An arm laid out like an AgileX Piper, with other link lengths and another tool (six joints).
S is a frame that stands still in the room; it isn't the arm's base.
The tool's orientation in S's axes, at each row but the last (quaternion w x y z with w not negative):
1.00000, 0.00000, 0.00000, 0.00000
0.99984, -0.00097, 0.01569, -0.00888
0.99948, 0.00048, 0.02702, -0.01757
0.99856, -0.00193, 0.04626, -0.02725
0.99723, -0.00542, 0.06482, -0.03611
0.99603, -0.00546, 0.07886, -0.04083
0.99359, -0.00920, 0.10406, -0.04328
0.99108, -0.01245, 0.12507, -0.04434
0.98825, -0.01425, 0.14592, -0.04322
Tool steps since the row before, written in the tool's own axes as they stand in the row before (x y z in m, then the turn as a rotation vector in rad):
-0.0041, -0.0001, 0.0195, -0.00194, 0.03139, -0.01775
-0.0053, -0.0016, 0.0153, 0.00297, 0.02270, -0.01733
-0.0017, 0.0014, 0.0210, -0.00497, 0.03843, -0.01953
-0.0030, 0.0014, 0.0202, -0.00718, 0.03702, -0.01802
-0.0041, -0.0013, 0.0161, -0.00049, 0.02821, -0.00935
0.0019, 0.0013, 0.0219, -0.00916, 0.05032, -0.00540
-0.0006, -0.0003, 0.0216, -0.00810, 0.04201, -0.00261
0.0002, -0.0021, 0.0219, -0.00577, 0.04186, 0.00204
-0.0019, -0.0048, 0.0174, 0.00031, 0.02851, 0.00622
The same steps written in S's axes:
-0.0041, -0.0001, 0.0195, -0.00194, 0.03139, -0.01775
-0.0048, -0.0015, 0.0155, 0.00283, 0.02261, -0.01746
-0.0005, 0.0014, 0.0211, -0.00466, 0.03862, -0.01923
-0.0010, 0.0016, 0.0204, -0.00680, 0.03733, -0.01752
-0.0021, -0.0009, 0.0165, 0.00031, 0.02811, -0.00964
0.0054, 0.0012, 0.0213, -0.00582, 0.05088, -0.00477
0.0039, 0.0000, 0.0213, -0.00490, 0.04253, -0.00203
0.0055, -0.0018, 0.0212, -0.00151, 0.04224, 0.00190
0.0028, -0.0043, 0.0174, 0.00441, 0.02846, 0.00470

